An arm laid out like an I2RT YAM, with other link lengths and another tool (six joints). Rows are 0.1 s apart.
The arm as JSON. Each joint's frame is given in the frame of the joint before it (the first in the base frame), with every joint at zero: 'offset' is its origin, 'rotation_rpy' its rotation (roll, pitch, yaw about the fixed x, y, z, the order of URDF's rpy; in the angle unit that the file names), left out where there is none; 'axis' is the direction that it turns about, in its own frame. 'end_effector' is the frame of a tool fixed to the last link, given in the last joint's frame.
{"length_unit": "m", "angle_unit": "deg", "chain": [
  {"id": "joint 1", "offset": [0.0, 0.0, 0.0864], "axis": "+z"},
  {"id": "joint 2", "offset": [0.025, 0.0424, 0.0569], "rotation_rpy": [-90.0, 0.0, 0.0], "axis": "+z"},
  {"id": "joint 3", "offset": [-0.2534, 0.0, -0.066], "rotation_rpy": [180.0, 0.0, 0.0], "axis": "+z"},
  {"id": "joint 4", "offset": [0.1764, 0.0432, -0.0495], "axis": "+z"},
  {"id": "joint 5", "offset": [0.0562, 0.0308, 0.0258], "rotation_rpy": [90.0, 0.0, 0.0], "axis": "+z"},
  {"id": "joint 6", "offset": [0.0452, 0.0, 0.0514], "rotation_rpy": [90.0, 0.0, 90.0], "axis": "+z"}
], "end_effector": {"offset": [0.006, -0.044, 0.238], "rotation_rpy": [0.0, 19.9, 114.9]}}
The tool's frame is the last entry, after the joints.
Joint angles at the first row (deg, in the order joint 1, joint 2, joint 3, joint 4, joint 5, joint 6):
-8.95, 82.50, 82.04, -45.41, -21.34, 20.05
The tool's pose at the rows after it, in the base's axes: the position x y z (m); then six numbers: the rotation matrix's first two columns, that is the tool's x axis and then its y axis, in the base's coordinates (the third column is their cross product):
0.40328 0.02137 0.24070 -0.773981 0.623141 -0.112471 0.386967 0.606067 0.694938
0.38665 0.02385 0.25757 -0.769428 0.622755 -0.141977 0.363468 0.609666 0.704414
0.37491 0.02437 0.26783 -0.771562 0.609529 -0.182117 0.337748 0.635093 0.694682
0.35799 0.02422 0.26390 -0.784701 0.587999 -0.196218 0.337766 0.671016 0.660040
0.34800 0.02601 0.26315 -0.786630 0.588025 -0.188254 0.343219 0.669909 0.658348
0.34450 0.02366 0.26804 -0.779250 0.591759 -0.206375 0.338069 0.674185 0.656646
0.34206 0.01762 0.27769 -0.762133 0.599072 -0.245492 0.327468 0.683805 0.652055
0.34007 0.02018 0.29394 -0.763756 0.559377 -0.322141 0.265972 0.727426 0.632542
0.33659 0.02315 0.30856 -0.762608 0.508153 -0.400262 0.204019 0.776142 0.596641
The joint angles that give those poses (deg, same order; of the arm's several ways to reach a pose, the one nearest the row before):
-8.95, 77.21, 82.04, -47.35, -21.34, 20.07
-8.97, 72.80, 82.04, -49.80, -21.34, 20.08
-8.97, 69.80, 82.04, -51.57, -20.84, 18.41
-8.97, 67.53, 82.04, -55.35, -19.86, 15.57
-8.95, 66.04, 82.04, -57.34, -19.88, 15.59
-8.95, 64.79, 82.04, -57.65, -19.27, 15.53
-8.95, 63.09, 82.04, -57.34, -17.91, 15.33
-8.95, 61.06, 82.04, -56.49, -17.91, 12.10
-8.95, 59.07, 82.02, -55.90, -17.82, 8.10

